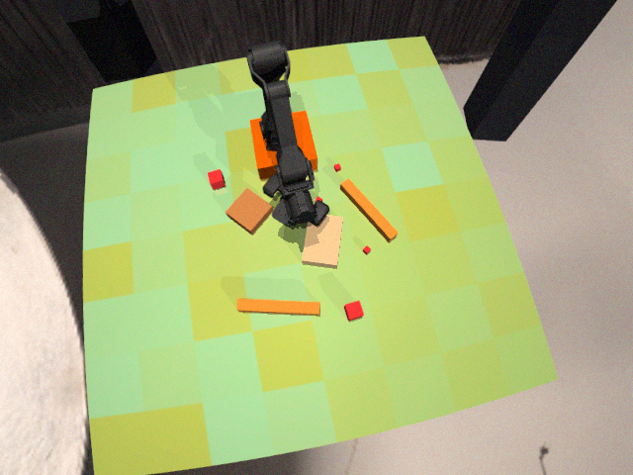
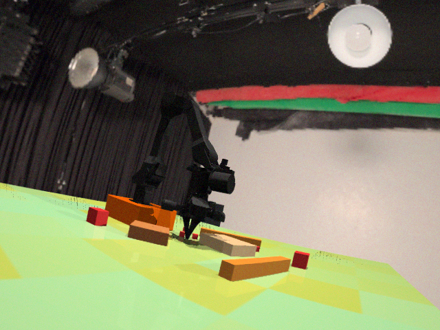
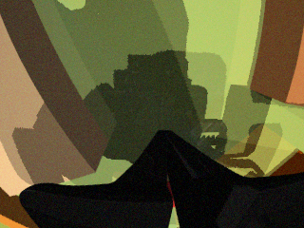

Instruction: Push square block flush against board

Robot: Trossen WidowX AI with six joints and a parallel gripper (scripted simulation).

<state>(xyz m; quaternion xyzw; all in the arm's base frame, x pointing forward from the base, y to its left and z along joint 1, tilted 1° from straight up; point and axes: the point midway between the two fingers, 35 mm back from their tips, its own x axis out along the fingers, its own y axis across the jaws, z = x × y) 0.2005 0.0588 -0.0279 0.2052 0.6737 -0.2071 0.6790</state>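
Right now my gripper tip is 9 cm short of the pale flat board, 8 cm to the right of it and 1 cm below it. The rest, counted from my gripper tip: brown square block 14 cm to the right, 1 cm above.
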